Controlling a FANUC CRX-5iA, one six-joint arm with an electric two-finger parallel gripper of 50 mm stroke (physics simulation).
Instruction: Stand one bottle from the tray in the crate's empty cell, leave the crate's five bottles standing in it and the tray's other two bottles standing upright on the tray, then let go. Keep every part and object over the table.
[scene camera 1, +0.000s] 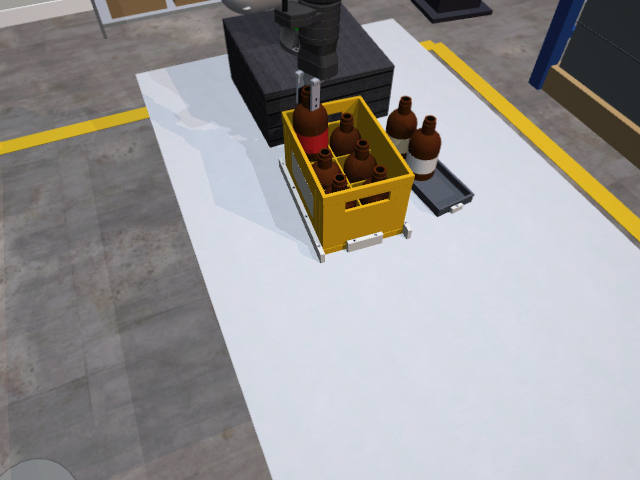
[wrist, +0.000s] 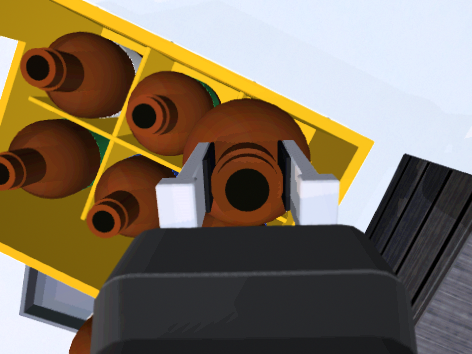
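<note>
The red-labelled brown bottle is upright in the far left corner cell of the yellow crate. Its shoulder and part of its red label show higher than the other bottles; its base is hidden. My gripper is shut on its neck. Five bottles stand in the other cells, among them one beside it and one in front of it. Two white-labelled bottles stand upright on the dark tray.
A dark slatted block stands close behind the crate. White rails and a front stop lie along the crate's base. The tray is right of the crate. The white table's left edge runs left of the crate.
</note>
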